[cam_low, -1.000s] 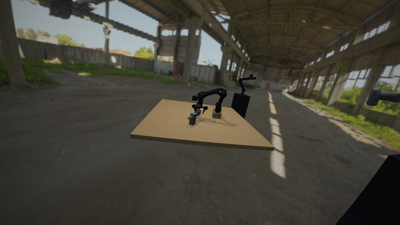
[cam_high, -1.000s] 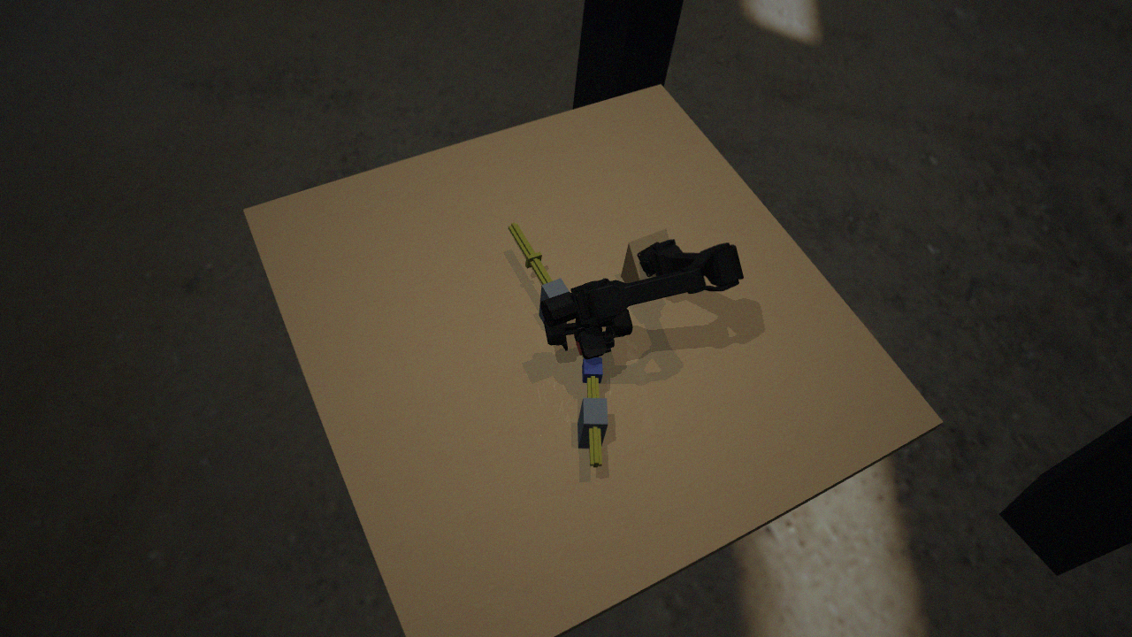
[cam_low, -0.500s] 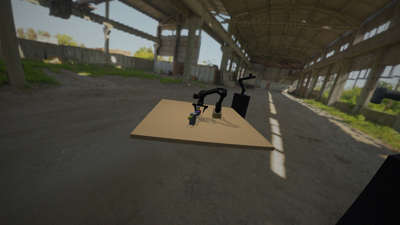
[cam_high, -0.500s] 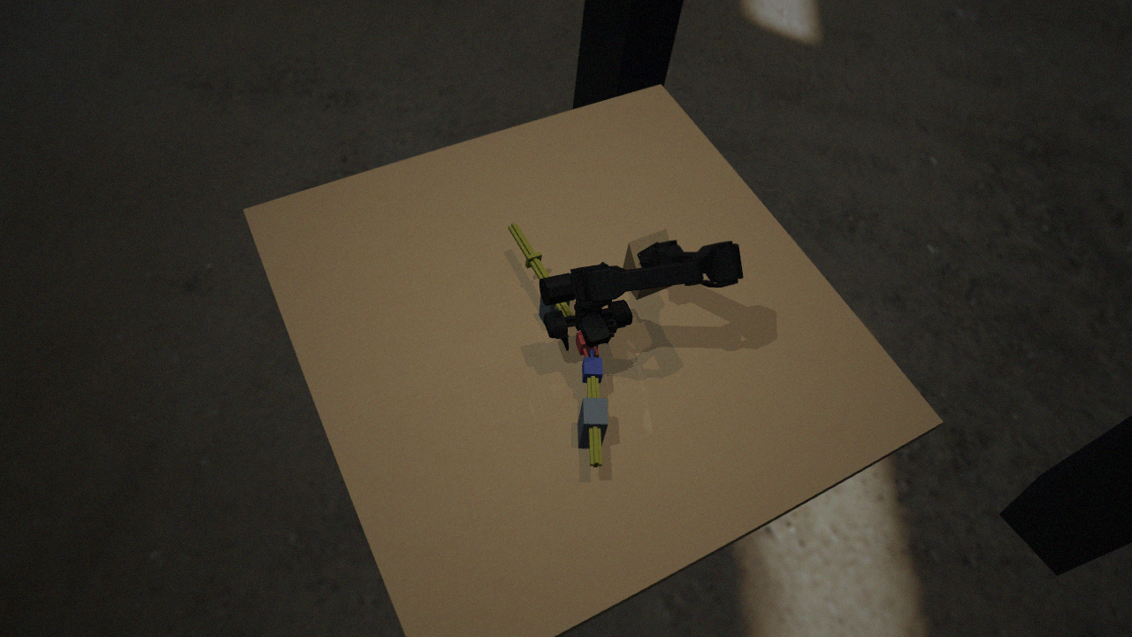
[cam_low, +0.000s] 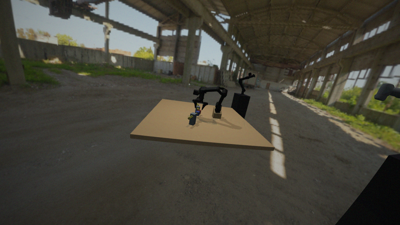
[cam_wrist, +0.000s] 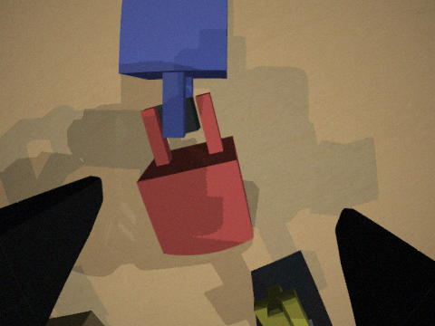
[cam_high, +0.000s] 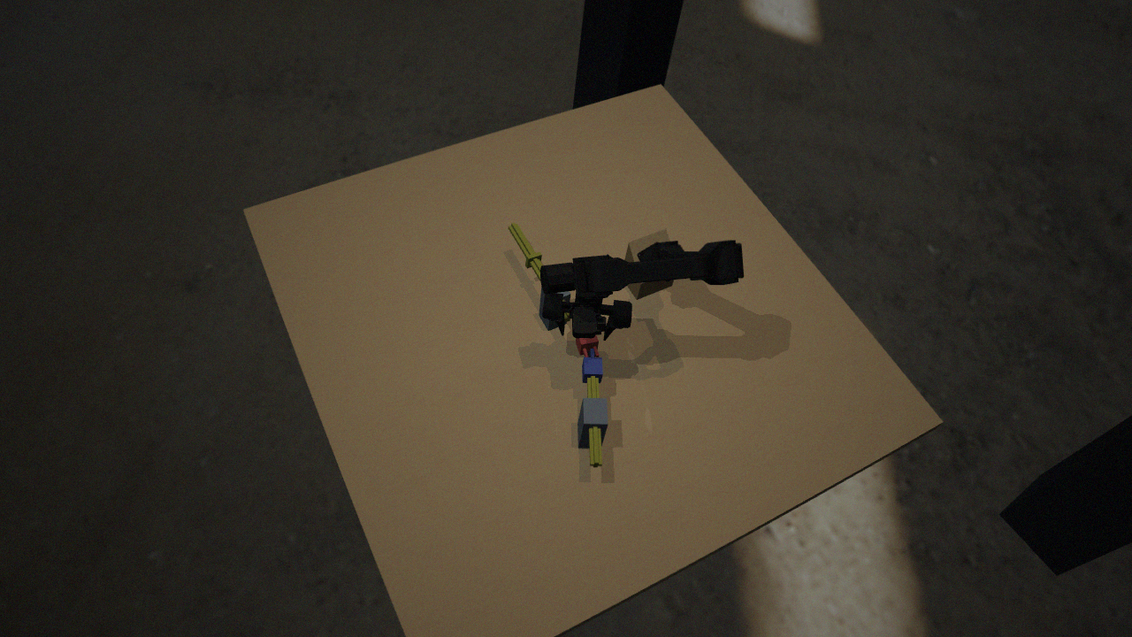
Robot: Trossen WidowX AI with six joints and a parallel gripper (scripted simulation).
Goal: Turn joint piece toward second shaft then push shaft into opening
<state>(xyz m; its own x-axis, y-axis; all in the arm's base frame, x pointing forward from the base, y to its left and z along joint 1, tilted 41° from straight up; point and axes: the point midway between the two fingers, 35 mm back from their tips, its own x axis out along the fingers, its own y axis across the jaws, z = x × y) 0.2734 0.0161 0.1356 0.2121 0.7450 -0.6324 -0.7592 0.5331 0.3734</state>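
The red joint piece is 1 cm behind my gripper tip and 3 cm below it.
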